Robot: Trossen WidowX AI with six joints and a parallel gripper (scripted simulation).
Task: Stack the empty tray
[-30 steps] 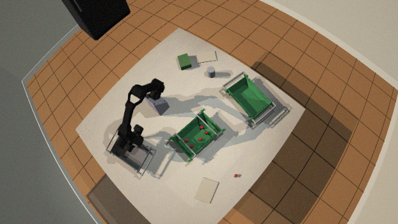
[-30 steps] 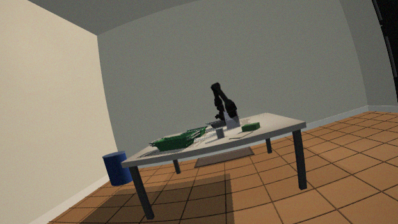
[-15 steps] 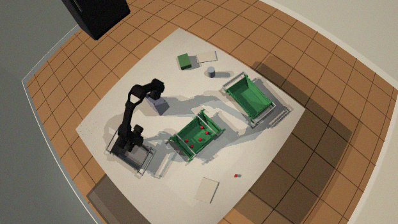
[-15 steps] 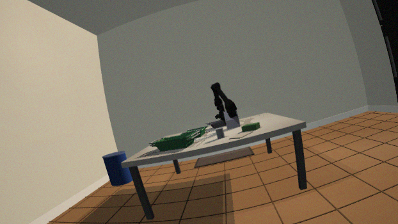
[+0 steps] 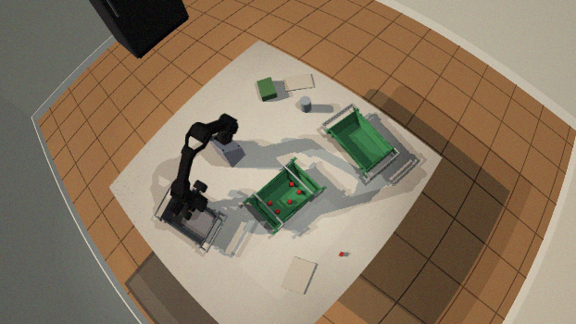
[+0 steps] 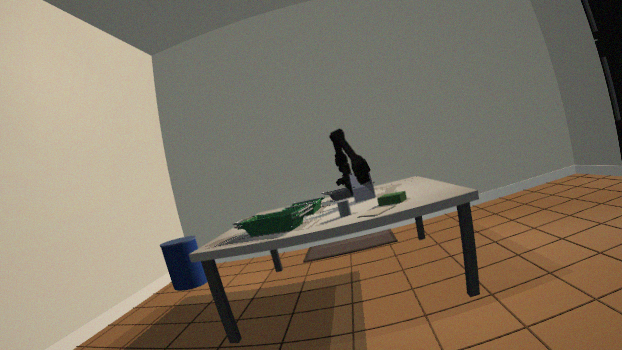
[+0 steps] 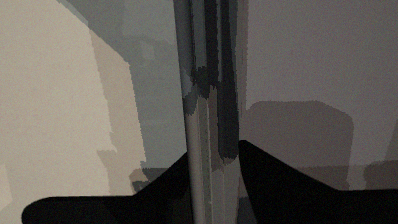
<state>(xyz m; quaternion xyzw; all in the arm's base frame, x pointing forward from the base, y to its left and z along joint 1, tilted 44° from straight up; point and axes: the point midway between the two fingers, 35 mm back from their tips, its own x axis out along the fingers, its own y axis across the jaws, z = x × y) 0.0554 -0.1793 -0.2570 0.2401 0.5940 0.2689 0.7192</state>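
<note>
Now: the grey tray 70 mm to the right of my gripper tip, 30 mm above it and 10 mm ahead of it. The rest, counted from my gripper tip: green block: 690 mm to the left, 90 mm behind, 10 mm above; then grey cylinder: 700 mm to the left, 150 mm ahead, 20 mm above; then red block: 670 mm ahead, 170 mm to the left.
</note>
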